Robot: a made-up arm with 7 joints.
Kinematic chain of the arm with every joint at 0, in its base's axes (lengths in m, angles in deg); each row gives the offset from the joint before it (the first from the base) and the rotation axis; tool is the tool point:
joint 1: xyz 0 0.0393 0 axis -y
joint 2: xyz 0 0.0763 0 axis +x
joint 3: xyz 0 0 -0.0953 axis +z
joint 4: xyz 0 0 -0.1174 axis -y
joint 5: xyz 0 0 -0.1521 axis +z
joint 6: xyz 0 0 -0.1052 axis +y
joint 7: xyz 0 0 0 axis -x
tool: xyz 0 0 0
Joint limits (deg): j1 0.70..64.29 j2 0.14..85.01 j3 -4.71..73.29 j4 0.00..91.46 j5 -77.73..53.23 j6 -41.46..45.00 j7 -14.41..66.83
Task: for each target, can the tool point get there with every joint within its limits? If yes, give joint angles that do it. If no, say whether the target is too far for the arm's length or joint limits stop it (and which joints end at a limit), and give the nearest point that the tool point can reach.
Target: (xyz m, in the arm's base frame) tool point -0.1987 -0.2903 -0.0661
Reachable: no: joint limits stop it (at a limit: joint 1, joint 2, joint 4) | nearest point 0.0057 0.1167 -0.4700 | short by 0.609 m
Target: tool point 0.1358 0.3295 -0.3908
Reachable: yes | joints 15.22 19.58 65.78 15.62 -41.39 32.40 35.79
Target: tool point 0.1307 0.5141 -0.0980
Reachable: yes | joints 23.76 46.42 64.96 47.41 37.19 34.19 22.89
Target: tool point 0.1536 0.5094 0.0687
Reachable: yes | joints 17.01 78.53 30.56 48.92 -18.85 -6.21 43.65
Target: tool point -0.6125 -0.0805 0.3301
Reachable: no: too far | nearest point -0.1729 0.3424 0.1653 | short by 0.632 m
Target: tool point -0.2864 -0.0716 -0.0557
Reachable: no: joint limits stop it (at a limit: joint 1, joint 2, joint 3, joint 4) | nearest point -0.1729 0.3424 0.1653 | short by 0.483 m
